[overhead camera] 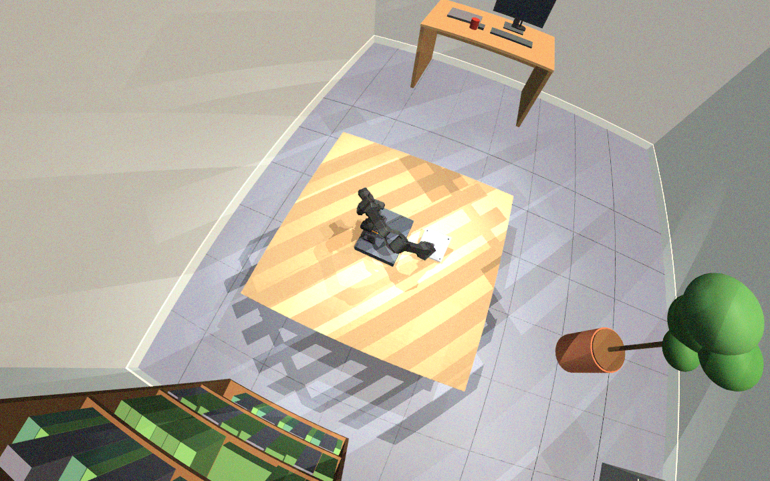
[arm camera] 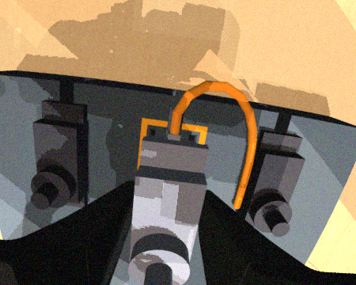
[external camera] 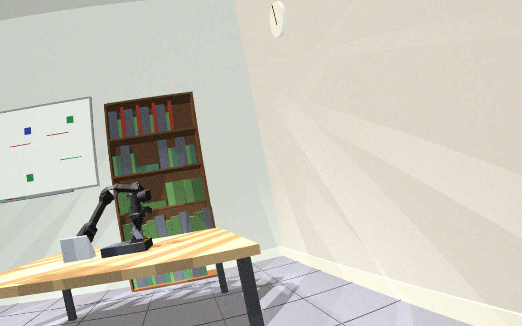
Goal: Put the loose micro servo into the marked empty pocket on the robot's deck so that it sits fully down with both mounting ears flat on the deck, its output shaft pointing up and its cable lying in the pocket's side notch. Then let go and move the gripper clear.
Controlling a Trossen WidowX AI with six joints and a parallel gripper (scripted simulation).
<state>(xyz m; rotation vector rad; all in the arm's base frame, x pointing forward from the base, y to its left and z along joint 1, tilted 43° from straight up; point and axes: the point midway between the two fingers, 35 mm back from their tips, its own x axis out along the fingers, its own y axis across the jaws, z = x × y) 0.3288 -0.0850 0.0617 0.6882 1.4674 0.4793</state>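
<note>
The robot deck lies 12 cm behind my gripper tip, 1 cm to the left of it and 8 cm below it.
</note>
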